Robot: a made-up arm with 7 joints.
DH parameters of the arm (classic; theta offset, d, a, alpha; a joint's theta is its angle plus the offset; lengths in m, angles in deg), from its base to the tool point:
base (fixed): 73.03 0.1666 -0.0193 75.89
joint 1: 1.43 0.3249 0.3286 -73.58
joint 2: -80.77 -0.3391 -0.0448 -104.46
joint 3: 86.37 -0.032 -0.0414 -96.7
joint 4: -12.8 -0.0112 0.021 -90
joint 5: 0 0.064 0.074 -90
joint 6: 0 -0.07 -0.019 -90
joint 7: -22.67 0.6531 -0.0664 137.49
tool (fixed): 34 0.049 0 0
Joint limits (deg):
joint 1: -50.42..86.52
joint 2: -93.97..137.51
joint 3: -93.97..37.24
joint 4: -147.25..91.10
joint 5: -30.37..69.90
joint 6: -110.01..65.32
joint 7: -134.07..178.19
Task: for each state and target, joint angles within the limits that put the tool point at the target. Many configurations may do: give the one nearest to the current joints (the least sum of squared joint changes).
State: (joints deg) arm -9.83 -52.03 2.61 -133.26 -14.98 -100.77 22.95
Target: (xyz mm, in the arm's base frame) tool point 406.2 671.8 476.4
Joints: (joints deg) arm -4.02 -43.39 0.83 -146.06 -20.68 -87.61 21.85
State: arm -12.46 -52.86 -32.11 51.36 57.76 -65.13 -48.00
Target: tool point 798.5 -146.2 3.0
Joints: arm 13.92 -49.91 -47.61 50.42 68.49 -59.74 -46.09
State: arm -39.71 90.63 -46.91 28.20 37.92 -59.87 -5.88
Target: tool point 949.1 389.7 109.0
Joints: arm -14.56 69.30 -64.13 59.05 39.08 -94.70 -6.33
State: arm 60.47 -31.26 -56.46 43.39 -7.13 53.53 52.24
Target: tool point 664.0 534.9 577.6
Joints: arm 50.98 -55.19 -50.19 57.49 -27.94 45.10 55.08
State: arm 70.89 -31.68 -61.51 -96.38 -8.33 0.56 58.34
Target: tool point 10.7 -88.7 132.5
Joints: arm 73.19 -22.24 -59.58 -115.75 -5.85 29.88 55.77
